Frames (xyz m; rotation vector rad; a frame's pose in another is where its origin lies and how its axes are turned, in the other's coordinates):
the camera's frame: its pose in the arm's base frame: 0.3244 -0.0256 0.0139 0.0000 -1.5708 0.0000
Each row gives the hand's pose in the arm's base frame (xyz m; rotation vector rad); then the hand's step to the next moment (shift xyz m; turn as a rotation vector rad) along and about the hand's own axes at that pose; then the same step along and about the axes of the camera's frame.
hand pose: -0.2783 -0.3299 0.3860 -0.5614 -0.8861 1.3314
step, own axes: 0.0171 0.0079 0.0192 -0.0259 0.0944 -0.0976
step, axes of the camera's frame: 0.0086 0.0156 0.0202 -0.1360 0.0050 -0.0240
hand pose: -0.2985 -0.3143 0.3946 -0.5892 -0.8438 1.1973
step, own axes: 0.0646 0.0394 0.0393 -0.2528 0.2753 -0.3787
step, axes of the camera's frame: 0.0078 0.0716 0.0456 -0.4947 -0.1521 -0.1235
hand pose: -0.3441 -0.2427 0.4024 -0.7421 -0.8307 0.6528
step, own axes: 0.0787 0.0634 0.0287 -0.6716 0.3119 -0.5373
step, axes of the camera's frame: -0.0046 0.1049 -0.0029 -0.7676 -0.4969 -0.0312
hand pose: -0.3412 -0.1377 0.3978 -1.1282 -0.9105 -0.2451
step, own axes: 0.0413 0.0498 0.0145 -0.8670 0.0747 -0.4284
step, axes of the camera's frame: -0.0014 0.0454 -0.0483 -0.7377 -0.5604 0.2872
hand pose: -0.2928 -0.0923 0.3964 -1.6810 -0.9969 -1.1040
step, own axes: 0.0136 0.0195 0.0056 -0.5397 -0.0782 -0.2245
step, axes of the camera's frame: 0.0071 0.0015 -0.0233 -0.4402 -0.2714 0.2835
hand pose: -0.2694 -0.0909 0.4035 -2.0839 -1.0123 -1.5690
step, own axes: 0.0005 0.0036 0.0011 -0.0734 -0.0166 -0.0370
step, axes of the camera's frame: 0.0006 -0.0016 -0.0034 -0.0586 -0.0370 0.0472
